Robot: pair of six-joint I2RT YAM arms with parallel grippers.
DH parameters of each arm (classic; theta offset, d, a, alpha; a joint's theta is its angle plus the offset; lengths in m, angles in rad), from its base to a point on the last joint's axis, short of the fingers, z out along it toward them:
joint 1: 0 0.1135 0.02 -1.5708
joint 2: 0 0 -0.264 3.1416
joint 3: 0.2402 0 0.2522 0
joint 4: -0.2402 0 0.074 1.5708
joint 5: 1.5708 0 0 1.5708
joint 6: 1.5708 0.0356 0 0
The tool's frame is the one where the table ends.
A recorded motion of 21 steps. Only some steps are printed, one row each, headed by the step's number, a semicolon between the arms.
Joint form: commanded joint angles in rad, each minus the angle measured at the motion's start. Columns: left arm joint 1, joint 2, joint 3, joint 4, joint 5, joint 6; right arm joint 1, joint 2, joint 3, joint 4, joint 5, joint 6.
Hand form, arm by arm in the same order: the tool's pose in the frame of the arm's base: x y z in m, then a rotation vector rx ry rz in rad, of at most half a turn. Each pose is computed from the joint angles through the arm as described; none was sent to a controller.
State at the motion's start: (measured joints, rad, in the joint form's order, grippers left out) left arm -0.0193 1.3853 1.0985 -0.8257 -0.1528 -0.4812; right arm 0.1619 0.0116 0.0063 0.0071 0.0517 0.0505
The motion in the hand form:
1: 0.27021 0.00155 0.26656 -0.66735 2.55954 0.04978; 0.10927 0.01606 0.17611 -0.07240 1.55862 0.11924
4: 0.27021 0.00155 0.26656 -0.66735 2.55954 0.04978; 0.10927 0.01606 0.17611 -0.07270 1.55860 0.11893
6: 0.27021 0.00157 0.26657 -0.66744 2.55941 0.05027; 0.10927 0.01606 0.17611 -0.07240 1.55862 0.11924
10: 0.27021 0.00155 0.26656 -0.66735 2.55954 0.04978; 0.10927 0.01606 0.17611 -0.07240 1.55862 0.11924
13: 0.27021 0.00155 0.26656 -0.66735 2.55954 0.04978; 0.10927 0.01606 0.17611 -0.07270 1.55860 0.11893
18: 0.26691 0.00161 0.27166 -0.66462 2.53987 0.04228; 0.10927 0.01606 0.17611 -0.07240 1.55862 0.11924
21: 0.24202 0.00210 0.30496 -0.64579 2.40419 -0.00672; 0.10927 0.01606 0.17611 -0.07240 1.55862 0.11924
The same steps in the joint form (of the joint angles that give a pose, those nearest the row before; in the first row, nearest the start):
1: 0.0038 -0.0111 0.0011 0.0019 -0.0092 -0.0054; -0.0046 -0.0080 -0.0012 0.0030 -0.0164 -0.0217
4: 0.0038 -0.0111 0.0011 0.0019 -0.0092 -0.0054; -0.0046 -0.0080 -0.0012 0.0030 -0.0164 -0.0221
6: 0.0038 -0.0111 0.0012 0.0019 -0.0095 -0.0053; -0.0046 -0.0080 -0.0012 0.0030 -0.0164 -0.0217
10: 0.0038 -0.0111 0.0011 0.0019 -0.0092 -0.0054; -0.0046 -0.0080 -0.0012 0.0030 -0.0164 -0.0217
13: 0.0038 -0.0111 0.0011 0.0019 -0.0092 -0.0054; -0.0046 -0.0080 -0.0012 0.0030 -0.0164 -0.0221
18: 0.0038 -0.0320 0.0008 0.0019 -0.0091 -0.0053; -0.0046 -0.0080 -0.0012 0.0030 -0.0164 -0.0217
21: 0.0042 -0.1740 0.0007 0.0015 -0.0095 -0.0053; -0.0046 -0.0080 -0.0012 0.0030 -0.0164 -0.0217

